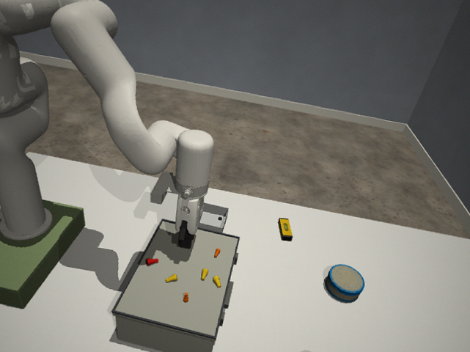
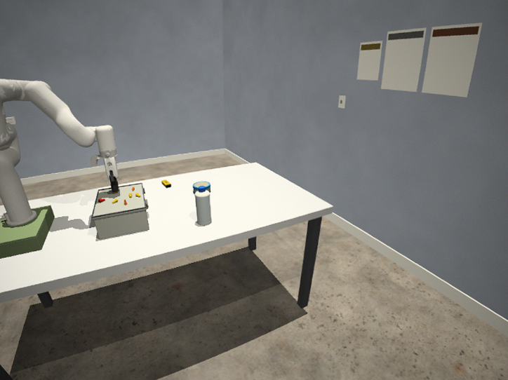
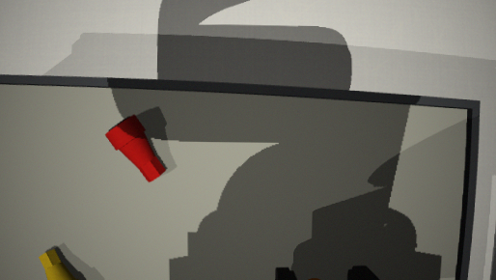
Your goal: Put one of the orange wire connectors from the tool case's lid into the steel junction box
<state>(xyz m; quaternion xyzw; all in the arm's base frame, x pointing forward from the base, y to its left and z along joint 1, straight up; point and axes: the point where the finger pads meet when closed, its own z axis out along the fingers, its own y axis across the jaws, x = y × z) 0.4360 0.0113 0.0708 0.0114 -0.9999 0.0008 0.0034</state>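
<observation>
Right now the steel junction box is 22 cm to the left of my hand, 14 cm below it and 2 cm ahead of it. Round my hand: yellow spirit level 27 cm ahead, 26 cm to the left, 13 cm below; then red wire connector 8 cm to the right, 6 cm behind, 3 cm below; then grey tool case 8 cm to the right, 6 cm below, 2 cm ahead.
</observation>
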